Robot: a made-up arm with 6 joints. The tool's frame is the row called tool. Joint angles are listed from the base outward. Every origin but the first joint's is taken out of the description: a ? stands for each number. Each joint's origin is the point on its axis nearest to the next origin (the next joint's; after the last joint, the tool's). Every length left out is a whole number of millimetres.
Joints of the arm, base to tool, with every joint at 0 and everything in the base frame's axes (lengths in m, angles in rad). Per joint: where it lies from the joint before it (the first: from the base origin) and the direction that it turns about. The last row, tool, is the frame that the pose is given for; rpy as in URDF.
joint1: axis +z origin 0 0 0.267
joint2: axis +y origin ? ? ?
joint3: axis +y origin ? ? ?
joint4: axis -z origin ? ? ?
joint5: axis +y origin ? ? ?
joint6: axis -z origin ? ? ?
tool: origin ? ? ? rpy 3.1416 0 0
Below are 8 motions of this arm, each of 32 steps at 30 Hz.
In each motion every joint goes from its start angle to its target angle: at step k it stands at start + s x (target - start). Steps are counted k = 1, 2, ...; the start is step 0. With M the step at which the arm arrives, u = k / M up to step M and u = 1 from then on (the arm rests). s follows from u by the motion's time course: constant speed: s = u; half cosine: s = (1 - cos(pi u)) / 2; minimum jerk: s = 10 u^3 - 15 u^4 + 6 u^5.
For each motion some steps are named. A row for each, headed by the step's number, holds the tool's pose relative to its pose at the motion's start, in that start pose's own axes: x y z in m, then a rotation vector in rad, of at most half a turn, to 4 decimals.
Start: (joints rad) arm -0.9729 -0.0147 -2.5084 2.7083 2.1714 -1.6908
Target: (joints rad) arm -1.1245 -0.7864 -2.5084 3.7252 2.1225 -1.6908
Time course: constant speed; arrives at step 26
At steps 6, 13, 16, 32:
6: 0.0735 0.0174 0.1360 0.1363 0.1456 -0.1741
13: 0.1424 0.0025 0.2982 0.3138 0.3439 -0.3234
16: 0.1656 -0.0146 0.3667 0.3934 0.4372 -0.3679
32: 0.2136 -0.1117 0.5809 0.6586 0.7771 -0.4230

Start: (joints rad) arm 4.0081 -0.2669 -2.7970 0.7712 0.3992 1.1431
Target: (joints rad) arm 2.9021 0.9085 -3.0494 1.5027 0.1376 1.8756
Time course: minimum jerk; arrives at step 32
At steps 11, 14, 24, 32:
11: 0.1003 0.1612 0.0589 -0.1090 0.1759 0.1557
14: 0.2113 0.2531 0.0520 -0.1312 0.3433 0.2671
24: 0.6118 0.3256 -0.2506 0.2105 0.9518 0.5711
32: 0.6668 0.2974 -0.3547 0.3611 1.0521 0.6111

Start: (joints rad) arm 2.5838 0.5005 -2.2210 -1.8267 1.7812 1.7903
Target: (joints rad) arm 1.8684 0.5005 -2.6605 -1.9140 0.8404 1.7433
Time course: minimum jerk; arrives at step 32
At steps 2, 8, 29, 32:
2: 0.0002 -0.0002 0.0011 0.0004 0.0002 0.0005
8: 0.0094 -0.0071 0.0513 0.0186 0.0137 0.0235
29: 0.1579 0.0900 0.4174 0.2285 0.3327 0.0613
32: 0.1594 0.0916 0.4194 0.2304 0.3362 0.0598

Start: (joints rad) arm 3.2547 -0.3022 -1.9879 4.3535 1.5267 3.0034
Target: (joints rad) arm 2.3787 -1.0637 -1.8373 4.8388 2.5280 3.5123
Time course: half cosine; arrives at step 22
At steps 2, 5, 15, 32:
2: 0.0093 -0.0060 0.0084 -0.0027 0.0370 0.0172
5: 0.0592 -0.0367 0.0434 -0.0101 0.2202 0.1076
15: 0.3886 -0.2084 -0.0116 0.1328 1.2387 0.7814
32: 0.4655 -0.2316 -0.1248 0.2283 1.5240 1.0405

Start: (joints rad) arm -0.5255 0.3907 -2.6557 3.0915 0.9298 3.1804
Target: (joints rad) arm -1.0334 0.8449 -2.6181 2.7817 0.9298 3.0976
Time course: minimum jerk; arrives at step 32
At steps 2, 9, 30, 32:
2: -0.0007 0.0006 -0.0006 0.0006 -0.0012 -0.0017
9: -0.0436 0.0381 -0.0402 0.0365 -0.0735 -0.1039
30: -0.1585 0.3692 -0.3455 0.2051 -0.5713 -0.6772
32: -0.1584 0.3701 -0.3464 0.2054 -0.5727 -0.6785

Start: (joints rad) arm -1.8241 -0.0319 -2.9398 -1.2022 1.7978 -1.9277
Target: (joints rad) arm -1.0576 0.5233 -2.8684 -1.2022 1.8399 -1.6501
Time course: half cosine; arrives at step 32
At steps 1, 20, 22, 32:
1: 0.0011 0.0007 0.0003 -0.0002 0.0015 -0.0012
20: 0.3735 0.0781 -0.0645 -0.1014 0.3514 -0.3820
22: 0.4190 0.0688 -0.0933 -0.1227 0.3853 -0.4324
32: 0.5246 0.0230 -0.1823 -0.1874 0.4622 -0.5619

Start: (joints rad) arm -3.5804 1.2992 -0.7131 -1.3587 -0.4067 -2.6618
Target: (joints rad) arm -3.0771 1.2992 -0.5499 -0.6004 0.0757 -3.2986
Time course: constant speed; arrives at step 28
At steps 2, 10, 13, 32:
2: 0.0021 0.0048 0.0058 0.0279 0.0495 -0.0205
10: 0.0167 0.0224 0.0257 0.1229 0.2627 -0.1020
13: 0.0243 0.0284 0.0315 0.1514 0.3479 -0.1313
32: 0.0755 0.0528 0.0441 0.2321 0.7955 -0.2485

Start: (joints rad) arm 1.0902 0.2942 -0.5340 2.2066 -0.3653 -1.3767
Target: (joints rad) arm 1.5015 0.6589 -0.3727 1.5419 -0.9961 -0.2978
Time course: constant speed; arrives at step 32
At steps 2, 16, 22, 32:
2: -0.0096 0.0003 0.0044 -0.0530 0.0093 -0.0056
16: -0.0697 0.0047 0.0275 -0.3337 0.2269 -0.0588
22: -0.0931 0.0071 0.0344 -0.3802 0.3784 -0.0897
32: -0.1315 0.0127 0.0431 -0.3312 0.6510 -0.1509

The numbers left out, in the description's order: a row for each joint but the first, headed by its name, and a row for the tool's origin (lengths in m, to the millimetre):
joint2: 0 0 0
joint3: 0.064 0 0.339
joint4: 0.104 0 -0.459
joint5: 0 0 0
joint6: 0.05 0 -0.063
tool: 0 0 0

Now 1 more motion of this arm.
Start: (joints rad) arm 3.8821 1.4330 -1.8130 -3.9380 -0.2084 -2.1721
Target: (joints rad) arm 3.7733 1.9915 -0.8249 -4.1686 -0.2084 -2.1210
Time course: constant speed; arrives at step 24
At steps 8, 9, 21, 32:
8: -0.2782 0.0576 0.0640 -0.0870 -0.4960 -0.0997
9: -0.3129 0.0648 0.0623 -0.0944 -0.5586 -0.1120
21: -0.6605 0.1381 -0.1039 -0.1184 -1.3154 -0.2546
32: -0.7156 0.1513 -0.1776 -0.1052 -1.5057 -0.2875

